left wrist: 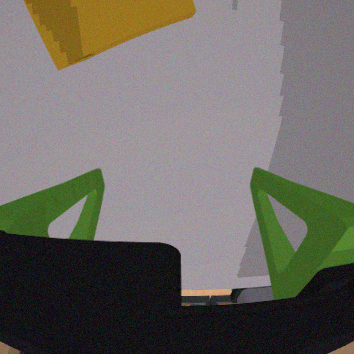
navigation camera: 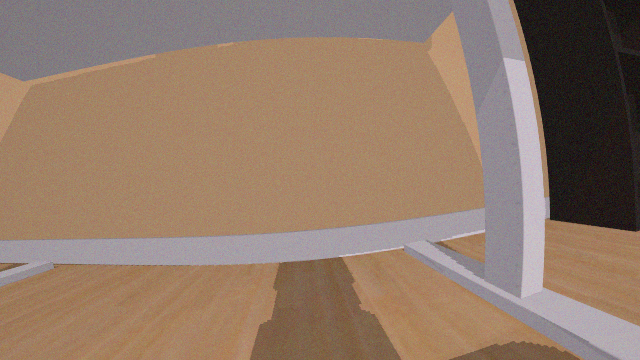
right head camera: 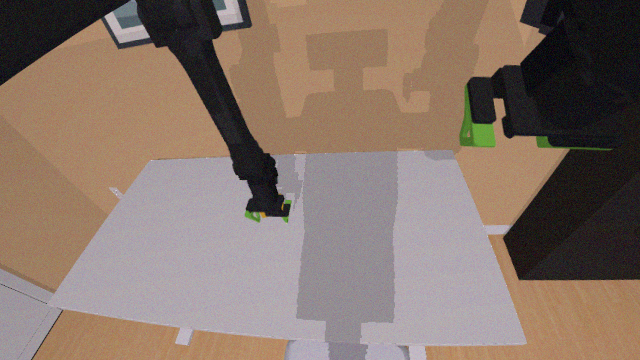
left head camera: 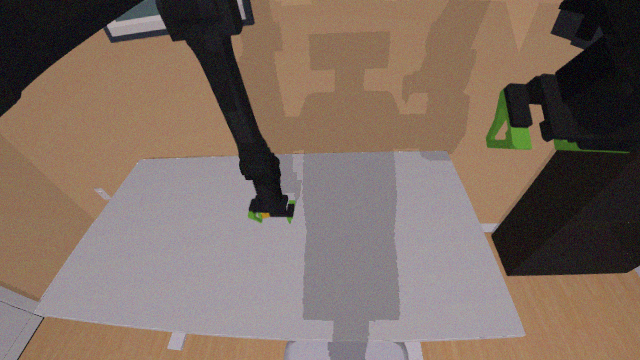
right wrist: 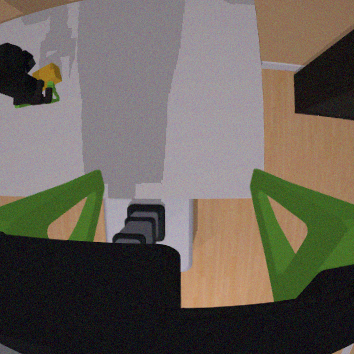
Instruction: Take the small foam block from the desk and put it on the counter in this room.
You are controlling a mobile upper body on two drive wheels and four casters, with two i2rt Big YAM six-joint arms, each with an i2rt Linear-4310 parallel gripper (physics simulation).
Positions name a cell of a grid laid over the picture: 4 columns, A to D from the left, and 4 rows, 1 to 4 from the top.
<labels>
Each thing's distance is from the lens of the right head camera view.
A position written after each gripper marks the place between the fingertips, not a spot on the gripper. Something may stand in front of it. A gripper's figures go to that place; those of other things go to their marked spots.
left gripper (right head camera: B3): 0.87 m
right gripper (right head camera: D2): 0.37 m
</labels>
